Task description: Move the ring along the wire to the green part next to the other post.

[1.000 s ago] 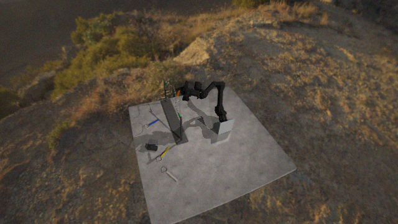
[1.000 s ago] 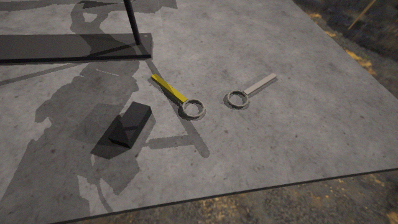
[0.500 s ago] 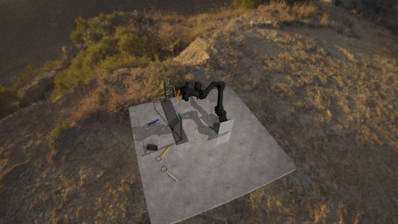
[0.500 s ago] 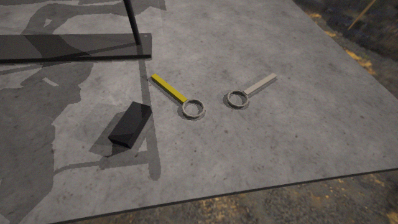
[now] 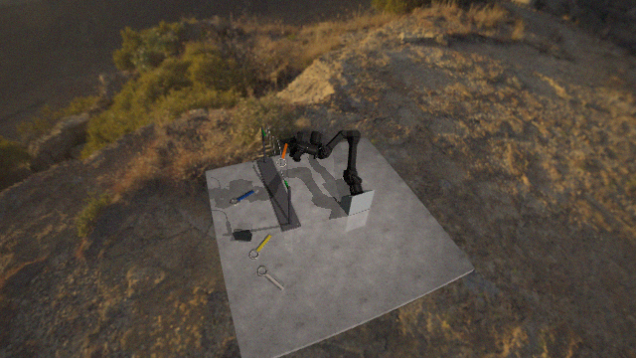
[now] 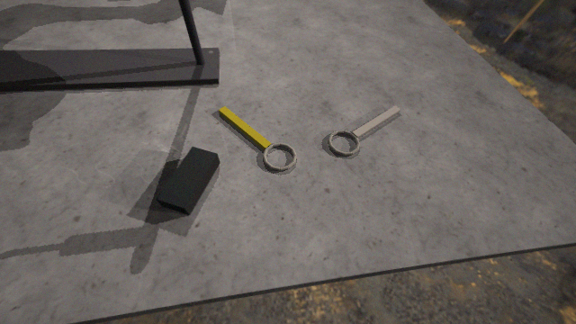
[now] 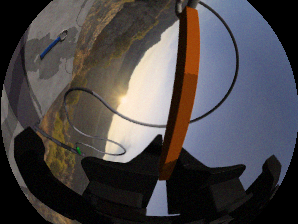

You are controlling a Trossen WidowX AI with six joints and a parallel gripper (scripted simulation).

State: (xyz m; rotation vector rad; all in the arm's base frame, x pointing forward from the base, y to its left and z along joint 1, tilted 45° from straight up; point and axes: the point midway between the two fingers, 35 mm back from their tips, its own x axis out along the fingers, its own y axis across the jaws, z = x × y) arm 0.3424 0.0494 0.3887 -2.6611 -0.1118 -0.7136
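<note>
The orange-handled ring lies 90 mm to the left of my gripper tip, 40 mm below it and 10 mm ahead of it. The rest, counted from my gripper tip: black block 410 mm below, 310 mm ahead, 260 mm to the left; blue-handled ring 420 mm below, 280 mm ahead, 30 mm to the right; yellow-handled ring 420 mm below, 360 mm to the left, 240 mm ahead.
</note>
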